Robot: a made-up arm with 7 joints.
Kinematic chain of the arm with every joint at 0, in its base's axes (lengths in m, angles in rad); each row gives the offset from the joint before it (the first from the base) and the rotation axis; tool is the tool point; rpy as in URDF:
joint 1: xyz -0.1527 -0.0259 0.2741 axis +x
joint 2: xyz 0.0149 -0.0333 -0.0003 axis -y
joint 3: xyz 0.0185 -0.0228 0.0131 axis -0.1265 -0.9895 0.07
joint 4: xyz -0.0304 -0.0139 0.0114 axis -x
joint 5: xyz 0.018 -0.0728 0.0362 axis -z
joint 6: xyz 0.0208 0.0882 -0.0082 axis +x
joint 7: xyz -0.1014 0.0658 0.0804 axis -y
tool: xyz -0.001 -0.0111 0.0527 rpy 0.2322 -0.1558 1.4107
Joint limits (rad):
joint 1: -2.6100..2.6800
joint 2: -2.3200..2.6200
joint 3: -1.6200..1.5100
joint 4: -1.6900..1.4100
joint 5: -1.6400..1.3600
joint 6: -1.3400..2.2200
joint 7: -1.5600..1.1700
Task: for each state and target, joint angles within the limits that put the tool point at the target. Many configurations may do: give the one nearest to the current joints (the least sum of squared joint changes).
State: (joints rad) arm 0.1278 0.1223 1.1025 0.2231 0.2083 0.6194 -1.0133
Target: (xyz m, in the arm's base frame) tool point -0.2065 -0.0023 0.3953
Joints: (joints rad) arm -0.1061 -0.1550 0.7525 0.2918 0.4393 0.4035 -0.9794
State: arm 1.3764 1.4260 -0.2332 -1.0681 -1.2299 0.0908 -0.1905
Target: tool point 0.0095 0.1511 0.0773
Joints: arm 1.7333 1.6894 -0.0256 -1.5465 -1.6159 -0.1724 -0.0048
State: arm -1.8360 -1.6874 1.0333 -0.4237 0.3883 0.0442 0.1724
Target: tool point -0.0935 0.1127 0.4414
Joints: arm -1.3940 -1.6278 1.1494 -0.7086 0.2800 0.3077 0.1443
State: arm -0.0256 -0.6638 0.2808 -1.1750 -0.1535 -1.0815 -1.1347
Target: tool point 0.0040 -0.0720 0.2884
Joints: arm 0.1918 -1.0962 -0.0414 -1.2443 0.3214 -1.1915 -1.4555
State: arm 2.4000 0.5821 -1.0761 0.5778 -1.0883 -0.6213 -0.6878
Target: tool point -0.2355 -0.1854 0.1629
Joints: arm 2.1961 0.4909 -1.1108 0.6602 -0.8077 -0.5672 -0.7356
